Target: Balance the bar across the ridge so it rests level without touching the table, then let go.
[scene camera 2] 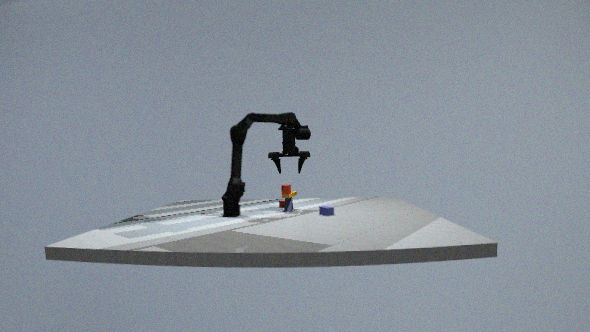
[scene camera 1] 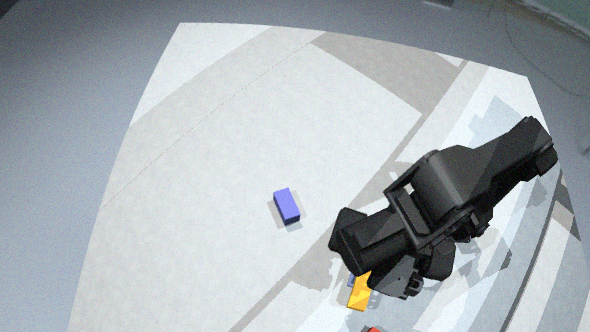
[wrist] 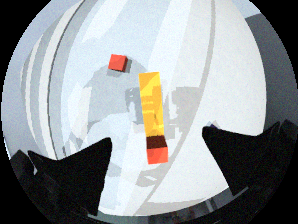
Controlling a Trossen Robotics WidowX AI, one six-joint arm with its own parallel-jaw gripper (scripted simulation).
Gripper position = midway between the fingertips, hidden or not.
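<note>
The gripper [scene camera 1: 379, 263] is open and holds nothing; it is visible in the wrist view as well [wrist: 158, 137]. A bar [wrist: 150, 82] is also part of the scene.
</note>
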